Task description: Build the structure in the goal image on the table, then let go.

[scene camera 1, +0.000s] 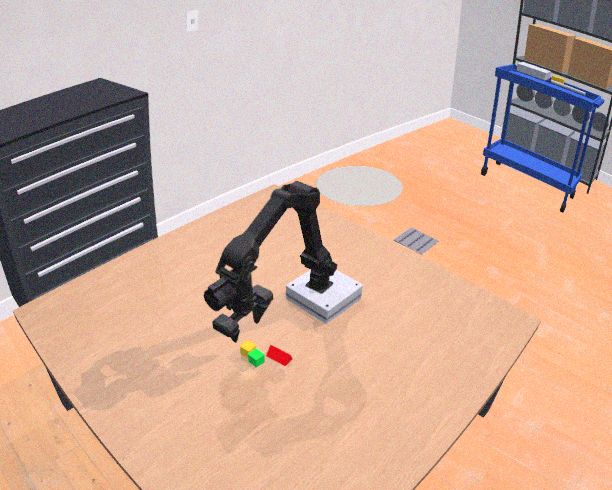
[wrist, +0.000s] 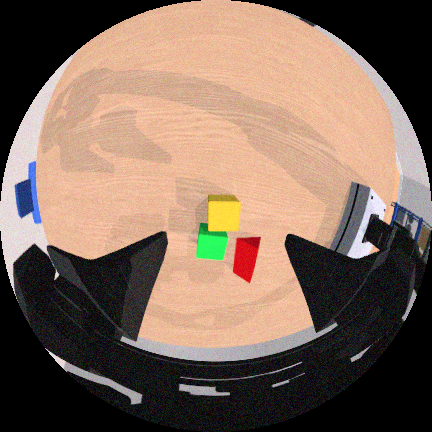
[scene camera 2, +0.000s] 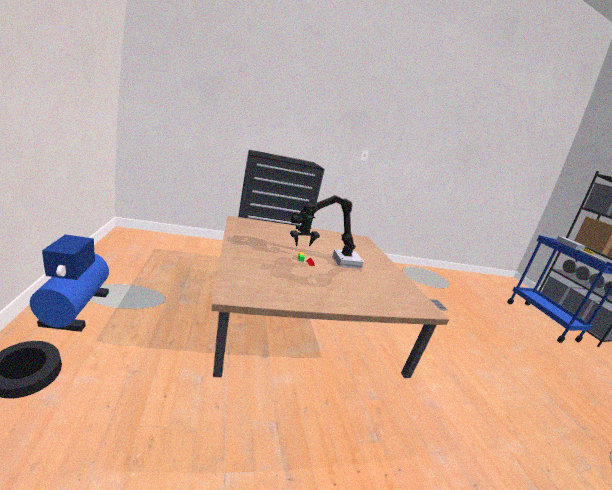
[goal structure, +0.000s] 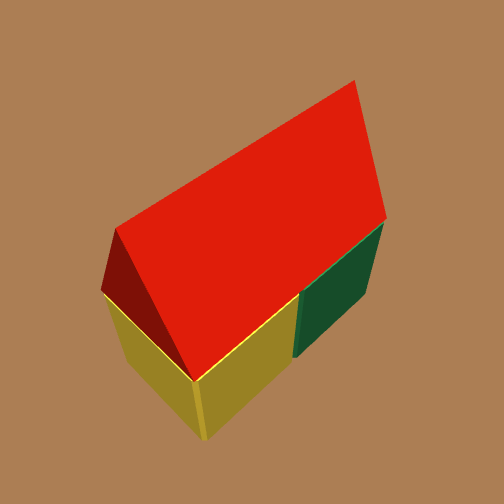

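Pixels of known places: gripper, fingertip midpoint: point(scene camera 1: 245, 332) point(wrist: 228, 239) point(scene camera 2: 303, 246); arm's base at its link origin: point(scene camera 1: 319, 284) point(wrist: 370, 227) point(scene camera 2: 346, 254).
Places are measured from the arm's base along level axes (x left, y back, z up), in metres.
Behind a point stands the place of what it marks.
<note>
A yellow cube point(scene camera 1: 247, 348) {z -0.023, x -0.006, y -0.339 m} point(scene camera 2: 301, 253) {z -0.022, x -0.009, y -0.333 m} point(wrist: 224, 216) {z -0.023, x -0.013, y -0.328 m} sits close against the far side of a green cube point(scene camera 1: 256, 357) {z -0.023, x 0.035, y -0.350 m} point(scene camera 2: 301, 258) {z -0.035, x 0.041, y -0.346 m} point(wrist: 212, 244) {z -0.023, x 0.021, y -0.339 m}, offset a little sideways; whether their faces fully touch is hard to tell. A red wedge-like block point(scene camera 1: 279, 355) {z -0.040, x 0.068, y -0.291 m} point(scene camera 2: 310, 261) {z -0.039, x 0.068, y -0.291 m} point(wrist: 246, 259) {z -0.037, x 0.057, y -0.290 m} lies beside the green cube, on the side toward the arm's base, with a small gap. My gripper point(scene camera 1: 246, 330) {z 0.028, x -0.016, y -0.331 m} point(scene camera 2: 303, 245) {z 0.028, x -0.016, y -0.331 m} point(wrist: 228, 239) {z 0.028, x -0.016, y -0.331 m} is wide open and empty, above the cubes, its fingers apart on either side of them in the wrist view.
The wooden table point(scene camera 1: 439, 352) {z -0.055, x 0.434, y 0.006 m} point(scene camera 2: 357, 301) {z -0.055, x 0.504, y -0.160 m} carries the arm's pale square base point(scene camera 1: 326, 301) {z -0.001, x 0.062, y -0.054 m} point(scene camera 2: 348, 259) {z -0.003, x 0.077, y -0.023 m} point(wrist: 357, 220) {z -0.012, x -0.012, y -0.073 m}, to the right of the blocks in the scene views. A dark drawer cabinet point(scene camera 1: 81, 188) point(scene camera 2: 280, 188) stands beyond the table. Arm shadows fall across the tabletop.
</note>
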